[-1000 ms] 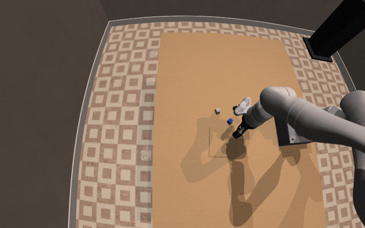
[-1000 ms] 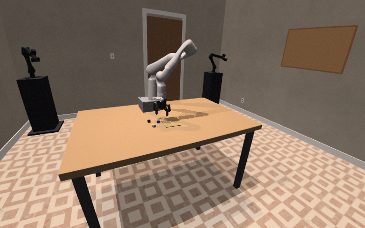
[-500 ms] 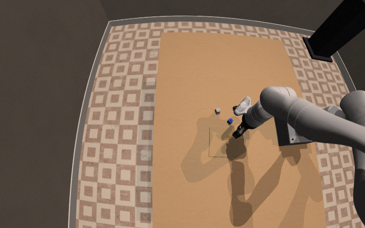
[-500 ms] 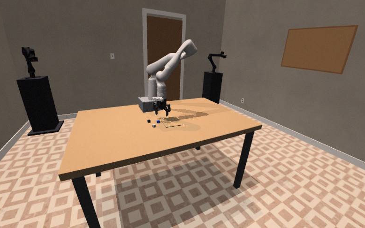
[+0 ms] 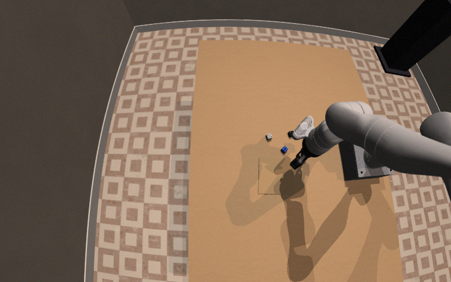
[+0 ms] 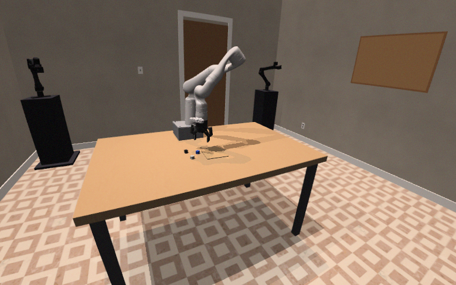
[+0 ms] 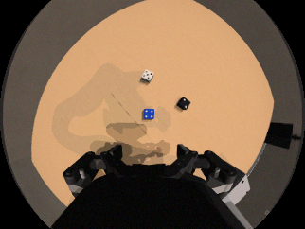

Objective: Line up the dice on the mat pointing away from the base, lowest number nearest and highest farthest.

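Now: the black die 110 mm to the right of my hand and 60 mm below it. Round my hand: blue die: 40 mm ahead, 40 mm to the right, 60 mm below; mat: 70 mm ahead, 60 mm to the left, 70 mm below; white die: 100 mm ahead, 90 mm to the right, 60 mm below.
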